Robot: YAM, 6 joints.
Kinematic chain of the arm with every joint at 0, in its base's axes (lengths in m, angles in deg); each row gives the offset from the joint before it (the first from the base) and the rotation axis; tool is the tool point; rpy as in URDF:
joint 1: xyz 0 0 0.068 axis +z
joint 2: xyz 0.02 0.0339 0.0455 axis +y
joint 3: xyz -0.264 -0.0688 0 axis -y
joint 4: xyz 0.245 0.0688 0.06 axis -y
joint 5: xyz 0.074 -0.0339 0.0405 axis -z
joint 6: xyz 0.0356 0 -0.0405 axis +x
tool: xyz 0 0 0 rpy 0 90 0
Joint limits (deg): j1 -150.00..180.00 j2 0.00..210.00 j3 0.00..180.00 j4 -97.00..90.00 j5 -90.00..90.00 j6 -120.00..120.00
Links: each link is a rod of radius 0.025 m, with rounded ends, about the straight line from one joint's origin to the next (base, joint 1, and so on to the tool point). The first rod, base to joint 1, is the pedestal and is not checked.
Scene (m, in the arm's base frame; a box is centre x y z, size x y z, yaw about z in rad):
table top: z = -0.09
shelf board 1: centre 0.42 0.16 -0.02 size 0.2 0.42 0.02 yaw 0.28
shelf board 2: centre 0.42 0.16 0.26 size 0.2 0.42 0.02 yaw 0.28
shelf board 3: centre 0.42 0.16 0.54 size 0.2 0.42 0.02 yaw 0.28
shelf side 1: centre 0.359 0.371 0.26 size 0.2 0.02 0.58 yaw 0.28
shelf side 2: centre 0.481 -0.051 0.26 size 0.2 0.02 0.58 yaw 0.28
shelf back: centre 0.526 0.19 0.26 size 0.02 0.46 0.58 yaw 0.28
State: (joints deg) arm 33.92 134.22 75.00 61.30 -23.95 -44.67
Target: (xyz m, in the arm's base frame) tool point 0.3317 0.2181 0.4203
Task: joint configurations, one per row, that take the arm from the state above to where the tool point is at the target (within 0.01 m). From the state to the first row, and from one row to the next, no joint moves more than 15 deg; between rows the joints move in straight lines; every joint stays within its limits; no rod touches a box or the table.
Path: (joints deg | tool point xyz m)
1: 37.54 125.58 61.66 62.77 -25.72 -44.67 | 0.3405 0.2811 0.1324
2: 41.15 116.94 48.32 64.24 -27.49 -44.67 | 0.2829 0.2690 0.1345
3: 44.77 108.30 34.97 65.71 -29.27 -44.67 | 0.2254 0.2481 0.1327
4: 48.39 99.66 21.63 67.18 -31.04 -44.67 | 0.1698 0.2189 0.1269
5: 45.37 91.41 32.06 71.00 -30.23 -44.67 | 0.2019 0.2301 0.2184
6: 42.35 83.15 42.50 74.81 -29.42 -44.67 | 0.2102 0.2153 0.3205
7: 39.33 74.90 52.93 78.63 -28.61 -44.67 | 0.1893 0.1772 0.4203
8: 35.26 88.58 67.18 74.05 -26.56 -44.67 | 0.2584 0.2022 0.4280
9: 31.19 102.27 81.44 69.47 -24.51 -44.67 | 0.3317 0.2181 0.4203

